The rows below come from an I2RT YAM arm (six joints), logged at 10 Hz.
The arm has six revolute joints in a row. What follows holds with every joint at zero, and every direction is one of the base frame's. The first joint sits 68 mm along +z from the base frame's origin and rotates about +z. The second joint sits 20 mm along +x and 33.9 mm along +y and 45.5 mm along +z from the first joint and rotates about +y. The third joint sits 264 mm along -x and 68.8 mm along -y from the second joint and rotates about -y. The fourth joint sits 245 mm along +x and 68.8 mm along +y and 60 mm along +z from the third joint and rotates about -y. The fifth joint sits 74 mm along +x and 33.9 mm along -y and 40.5 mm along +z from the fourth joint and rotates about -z. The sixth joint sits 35.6 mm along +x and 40.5 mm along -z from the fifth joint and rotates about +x. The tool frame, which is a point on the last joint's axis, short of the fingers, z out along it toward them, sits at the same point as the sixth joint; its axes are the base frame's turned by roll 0, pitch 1.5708 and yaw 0 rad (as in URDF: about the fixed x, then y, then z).
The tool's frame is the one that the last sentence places.
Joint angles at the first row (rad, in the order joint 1, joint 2, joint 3, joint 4, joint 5, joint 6):
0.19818 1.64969 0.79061 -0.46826 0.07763 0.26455
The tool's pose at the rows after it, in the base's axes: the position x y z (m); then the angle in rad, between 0 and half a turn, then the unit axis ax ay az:
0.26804, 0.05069, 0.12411, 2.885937, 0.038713, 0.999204, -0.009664
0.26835, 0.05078, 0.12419, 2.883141, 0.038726, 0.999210, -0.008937
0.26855, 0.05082, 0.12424, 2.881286, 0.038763, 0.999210, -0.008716
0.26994, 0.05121, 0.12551, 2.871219, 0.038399, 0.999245, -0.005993
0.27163, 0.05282, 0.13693, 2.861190, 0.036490, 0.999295, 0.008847
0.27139, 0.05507, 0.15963, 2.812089, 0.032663, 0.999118, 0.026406
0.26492, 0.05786, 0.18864, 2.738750, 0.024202, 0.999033, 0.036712
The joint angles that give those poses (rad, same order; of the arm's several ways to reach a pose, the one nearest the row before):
0.19703 1.64970 0.79062 -0.46713 0.07763 0.26493
0.19703 1.64969 0.79061 -0.46408 0.07687 0.26493
0.19703 1.64969 0.79062 -0.46216 0.07687 0.26493
0.19704 1.64817 0.79366 -0.45567 0.07382 0.26418
0.19817 1.62223 0.81807 -0.48961 0.04749 0.26454
0.20351 1.55660 0.84630 -0.52778 0.02575 0.26455
0.21841 1.45971 0.86880 -0.57126 0.02575 0.26151

